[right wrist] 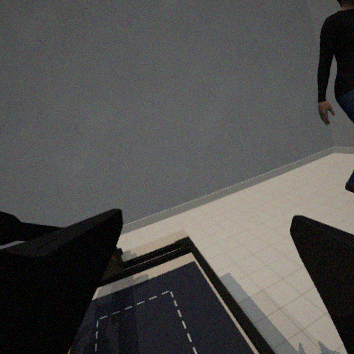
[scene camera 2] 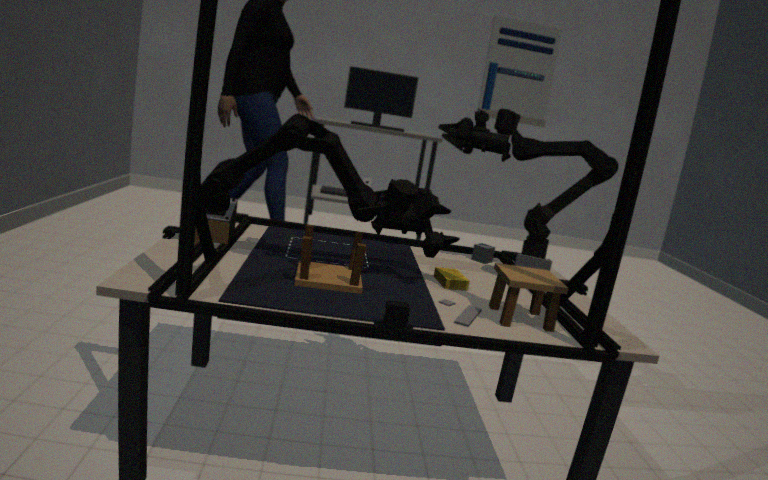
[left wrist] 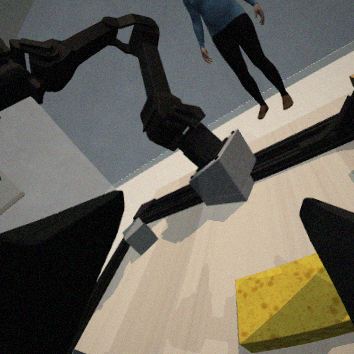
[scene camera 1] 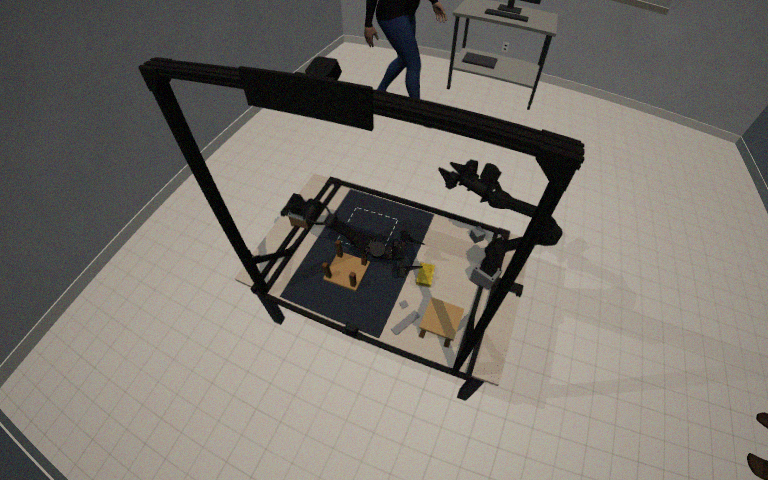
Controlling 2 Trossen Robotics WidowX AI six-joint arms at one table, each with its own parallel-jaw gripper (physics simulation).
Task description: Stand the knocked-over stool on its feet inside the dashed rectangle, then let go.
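Where they show: left gripper, fingertip midpoint: [scene camera 2: 454, 225] [left wrist: 214, 202] [scene camera 1: 423, 255]; right gripper, fingertip midpoint: [right wrist: 206, 220] [scene camera 2: 440, 130] [scene camera 1: 444, 165]; left arm's base, origin of the base link: [scene camera 2: 215, 207]; right arm's base, origin of the base link: [scene camera 2: 533, 258] [left wrist: 212, 155] [scene camera 1: 488, 269].
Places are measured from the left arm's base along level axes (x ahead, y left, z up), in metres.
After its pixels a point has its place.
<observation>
The knocked-over stool [scene camera 1: 346, 271] {x 0.328, y -0.187, z -0.086 m} [scene camera 2: 328, 277] {x 0.325, y -0.212, z -0.086 m} lies upside down on the dark mat [scene camera 1: 339, 308] {x 0.373, y -0.355, z -0.101 m} [scene camera 2: 254, 294] {x 0.171, y -0.348, z -0.101 m}, its seat flat on the mat and its legs pointing up. The dashed rectangle [scene camera 1: 397, 219] [scene camera 2: 289, 247] [right wrist: 170, 292] is on the mat behind the stool; the left arm hides part of its line in scene camera 1. My left gripper [scene camera 1: 422, 255] {x 0.635, y -0.078, z 0.056 m} [scene camera 2: 453, 225] {x 0.635, y -0.078, z 0.056 m} is open and empty, above the table to the right of the stool, near the sponge. My right gripper [scene camera 1: 445, 166] {x 0.609, y 0.217, z 0.287 m} [scene camera 2: 442, 130] {x 0.609, y 0.217, z 0.287 m} [right wrist: 206, 220] {x 0.609, y 0.217, z 0.287 m} is open and empty, high above the back of the table.
A yellow sponge [scene camera 1: 425, 274] {x 0.656, y -0.078, z -0.077 m} [scene camera 2: 451, 278] {x 0.645, y -0.117, z -0.078 m} [left wrist: 285, 300] {x 0.650, y -0.068, z -0.078 m} lies right of the mat. Another stool [scene camera 1: 441, 318] {x 0.782, y -0.293, z 0.006 m} [scene camera 2: 532, 277] {x 0.782, y -0.310, z 0.006 m} stands upright at the front right, beside a flat grey strip [scene camera 1: 405, 322] {x 0.650, y -0.312, z -0.100 m} [scene camera 2: 468, 315] {x 0.648, y -0.319, z -0.100 m}. A grey block [scene camera 1: 477, 233] {x 0.819, y 0.211, z -0.054 m} [scene camera 2: 483, 253] {x 0.814, y 0.198, z -0.073 m} [left wrist: 141, 236] {x 0.807, y 0.204, z -0.074 m} stands at the back right.
</observation>
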